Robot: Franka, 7 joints.
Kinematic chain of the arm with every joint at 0, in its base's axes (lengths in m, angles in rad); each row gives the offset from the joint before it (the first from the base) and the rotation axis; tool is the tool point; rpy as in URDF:
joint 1: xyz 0 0 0.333 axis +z
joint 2: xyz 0 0 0 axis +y
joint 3: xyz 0 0 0.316 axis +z
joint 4: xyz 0.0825 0 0 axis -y
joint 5: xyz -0.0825 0 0.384 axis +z
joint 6: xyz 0 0 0 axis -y
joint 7: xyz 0.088 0 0 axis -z
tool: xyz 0 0 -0.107 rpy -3.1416 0 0
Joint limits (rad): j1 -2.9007..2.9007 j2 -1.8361..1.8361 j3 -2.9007..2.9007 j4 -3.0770..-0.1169 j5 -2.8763..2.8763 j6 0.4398..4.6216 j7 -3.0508..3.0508
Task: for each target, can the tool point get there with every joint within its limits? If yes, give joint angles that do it. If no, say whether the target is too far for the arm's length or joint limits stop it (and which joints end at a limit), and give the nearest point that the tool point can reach.
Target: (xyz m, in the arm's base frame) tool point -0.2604 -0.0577 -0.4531
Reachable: no: joint limits stop it (at a limit: joint 1, joint 2) | nearest point -0.2626 -0.0591 -0.3606 | short by 0.093 m
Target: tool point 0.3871 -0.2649 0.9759
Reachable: yes | joints -2.2754 0.1891 1.8057 -1.0460 -1.9651 2.9035 -1.6695
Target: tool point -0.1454 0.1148 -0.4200
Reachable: no: joint limits stop it (at a limit: joint 2) | nearest point -0.1541 0.1216 -0.3536 | short by 0.067 m
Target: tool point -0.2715 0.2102 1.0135
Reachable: yes | joints -1.9513 -0.4496 -1.3380 -0.9168 -1.4872 3.6580 -0.8404
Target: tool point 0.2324 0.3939 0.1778
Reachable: yes | joints 2.3946 1.2396 -0.9547 -2.3934 -1.6859 1.4931 -0.3749
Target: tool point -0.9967 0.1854 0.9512
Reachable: no: too far | nearest point -0.7201 0.1339 0.7796 | short by 0.330 m
